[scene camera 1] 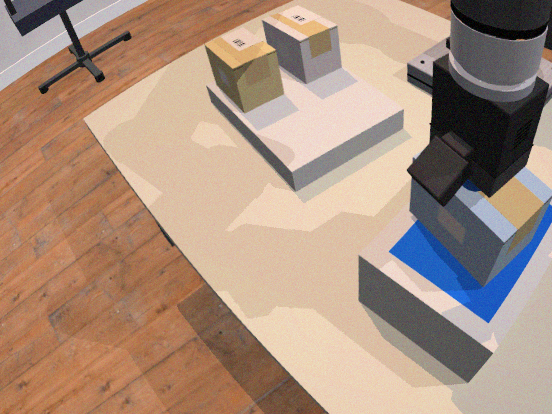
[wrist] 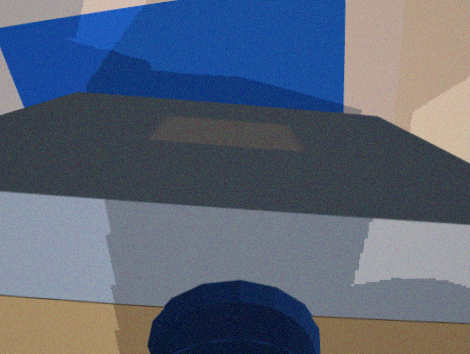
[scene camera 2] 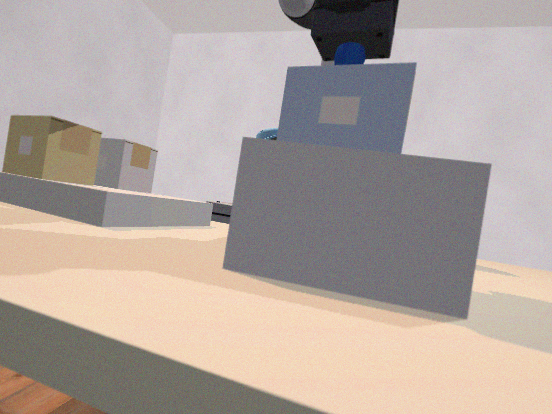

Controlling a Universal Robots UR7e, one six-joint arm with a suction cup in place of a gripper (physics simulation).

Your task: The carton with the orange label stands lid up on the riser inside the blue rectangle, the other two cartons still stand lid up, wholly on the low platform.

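Places are measured from the arm's base along level axes (x left, y back, z up), in centimetres.
Pixels of known places: hand at its tool point: (scene camera 1: 472, 185) (wrist: 234, 301) (scene camera 2: 344, 88).
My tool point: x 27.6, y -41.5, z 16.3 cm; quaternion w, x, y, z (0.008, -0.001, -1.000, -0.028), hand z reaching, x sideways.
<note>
Behind a point stands the place of what it marks.
The blue-grey carton (scene camera 1: 475, 250) @(x 32.0, y -44.6, z 12.3 cm) (scene camera 2: 300, 110) @(x 23.6, y -44.6, z 12.5 cm) (wrist: 100, 165) @(x 30.5, y -44.7, z 16.0 cm) with a dull orange label is upright, lid up, at or very near the top of the riser (scene camera 1: 420, 320) @(x 31.5, y -50.6, z 2.4 cm) (scene camera 2: 350, 225) @(x 31.8, y -50.6, z 0.7 cm). Any small gap is hidden. It covers much of the blue rectangle (scene camera 1: 415, 250) @(x 25.5, y -47.1, z 7.1 cm) (wrist: 250, 40) @(x 27.2, y -47.0, z 7.1 cm); in the wrist view its lower right corner shows past the blue edge. My suction cup (scene camera 1: 471, 186) (scene camera 2: 349, 53) (wrist: 235, 320) is on its lid and holds it. The tan carton (scene camera 1: 225, 80) @(x -23.3, y -47.6, z 4.6 cm) (scene camera 2: 25, 155) @(x -23.4, y -47.6, z 3.3 cm) and the light grey carton (scene camera 1: 320, 65) @(x -17.3, y -30.6, z 2.7 cm) (scene camera 2: 137, 177) @(x -17.3, y -30.0, z 2.9 cm) stand lid up on the low platform (scene camera 1: 340, 125) @(x -3.7, y -36.7, z -0.2 cm) (scene camera 2: 155, 210) @(x 0.0, y -40.3, z -2.3 cm).
The low platform stands to the left of the riser in both scene views, with its two cartons at the far end. A grey base plate (scene camera 1: 422, 67) @(x -7.2, y -12.5, z 0.0 cm) lies at the upper right behind the arm. A dark stand (scene camera 1: 82, 62) is on the wooden floor beyond the table edge.
</note>
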